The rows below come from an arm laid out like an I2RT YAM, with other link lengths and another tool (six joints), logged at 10 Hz.
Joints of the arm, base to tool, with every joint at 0 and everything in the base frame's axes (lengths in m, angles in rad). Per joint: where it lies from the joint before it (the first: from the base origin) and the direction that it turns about. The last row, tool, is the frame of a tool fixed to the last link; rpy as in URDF.
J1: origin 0 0 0.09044 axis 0 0 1
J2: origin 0.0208 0.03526 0.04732 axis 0 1 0
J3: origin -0.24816 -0.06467 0 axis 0 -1 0
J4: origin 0.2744 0.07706 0.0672 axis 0 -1 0
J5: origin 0.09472 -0.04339 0.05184 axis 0 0 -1
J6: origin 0.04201 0 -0.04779 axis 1 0 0
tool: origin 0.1 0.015 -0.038 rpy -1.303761 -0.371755 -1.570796
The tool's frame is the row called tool.
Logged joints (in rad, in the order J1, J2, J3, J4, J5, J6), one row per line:
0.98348, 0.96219, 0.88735, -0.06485, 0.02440, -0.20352
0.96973, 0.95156, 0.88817, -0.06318, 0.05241, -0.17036
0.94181, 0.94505, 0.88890, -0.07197, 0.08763, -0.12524
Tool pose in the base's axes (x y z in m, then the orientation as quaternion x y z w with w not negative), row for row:
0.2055, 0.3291, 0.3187, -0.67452, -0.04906, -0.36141, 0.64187
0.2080, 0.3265, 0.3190, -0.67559, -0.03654, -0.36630, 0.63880
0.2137, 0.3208, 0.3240, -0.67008, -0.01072, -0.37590, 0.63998
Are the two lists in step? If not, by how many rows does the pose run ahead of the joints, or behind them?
The pose runs 1 row behind the joints: the pose in row i belongs to the joints in row i - 1.
